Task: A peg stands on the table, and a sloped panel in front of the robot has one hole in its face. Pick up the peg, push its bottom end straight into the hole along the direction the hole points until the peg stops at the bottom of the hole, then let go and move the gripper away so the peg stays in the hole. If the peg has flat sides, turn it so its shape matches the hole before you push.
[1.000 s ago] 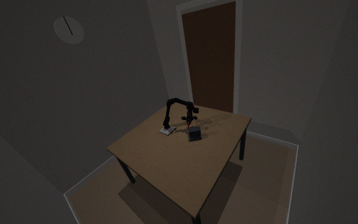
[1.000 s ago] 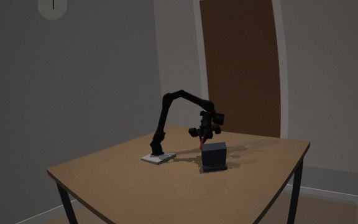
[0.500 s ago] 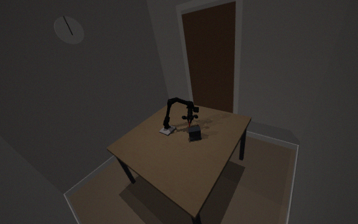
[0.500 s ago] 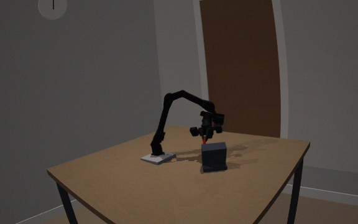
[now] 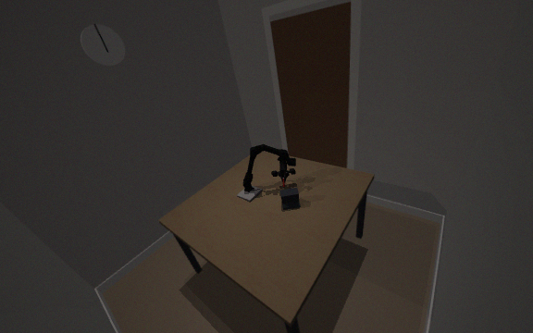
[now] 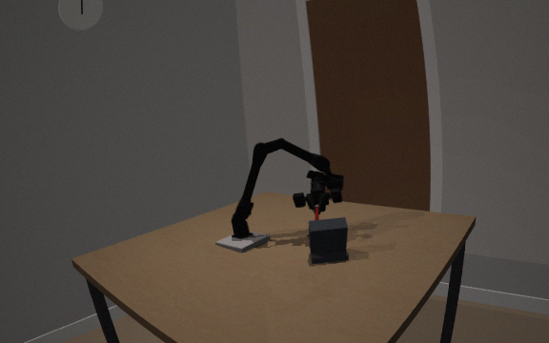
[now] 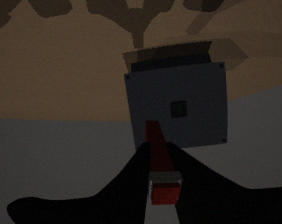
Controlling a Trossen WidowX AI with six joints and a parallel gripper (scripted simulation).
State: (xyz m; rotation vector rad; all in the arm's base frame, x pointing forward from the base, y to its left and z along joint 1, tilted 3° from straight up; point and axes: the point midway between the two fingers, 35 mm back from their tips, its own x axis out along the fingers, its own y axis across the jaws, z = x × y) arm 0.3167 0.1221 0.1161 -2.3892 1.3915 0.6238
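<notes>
My gripper tip is 9 cm short of the dark sloped panel block, 6 cm to the left of it and 5 cm above it. From my gripper tip the other things lie so: red peg (1 cm behind, 1 cm to the left, 1 cm above).
</notes>
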